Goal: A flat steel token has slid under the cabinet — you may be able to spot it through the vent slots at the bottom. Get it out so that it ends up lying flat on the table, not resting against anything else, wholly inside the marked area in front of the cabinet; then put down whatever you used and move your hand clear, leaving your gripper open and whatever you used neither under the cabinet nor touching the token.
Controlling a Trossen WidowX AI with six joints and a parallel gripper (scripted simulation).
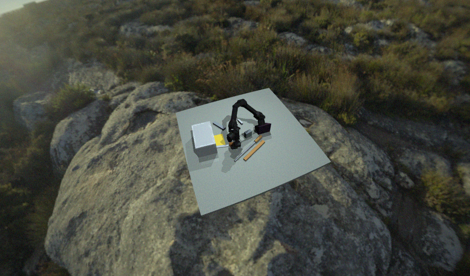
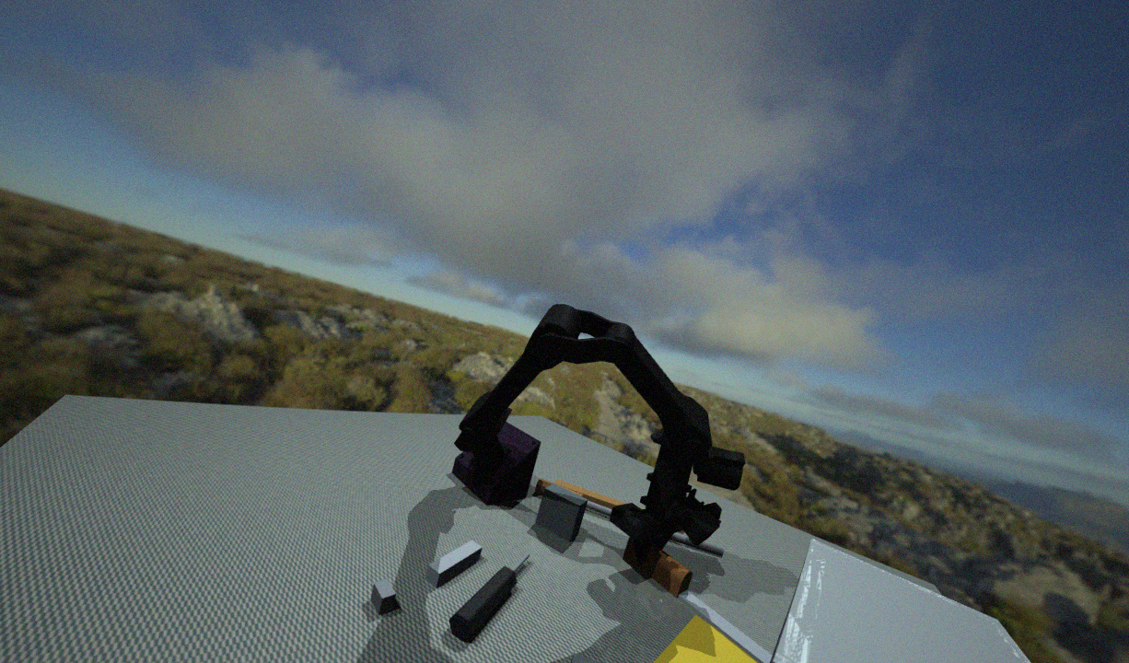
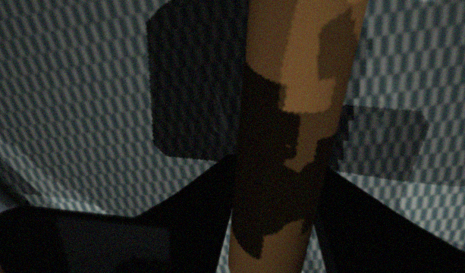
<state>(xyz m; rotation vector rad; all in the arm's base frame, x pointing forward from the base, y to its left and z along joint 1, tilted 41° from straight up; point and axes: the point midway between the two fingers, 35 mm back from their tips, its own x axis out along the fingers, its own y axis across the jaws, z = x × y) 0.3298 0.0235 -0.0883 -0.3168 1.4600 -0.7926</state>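
Now: the grey block 150 mm behind my gripper tip, 50 mm to the right of it and 30 mm above it. The rest, counted from my gripper tip: grey bar: 170 mm behind, 260 mm to the right; small grey cube: 160 mm behind, 370 mm to the right; wooden stick: 130 mm behind, 140 mm to the left.
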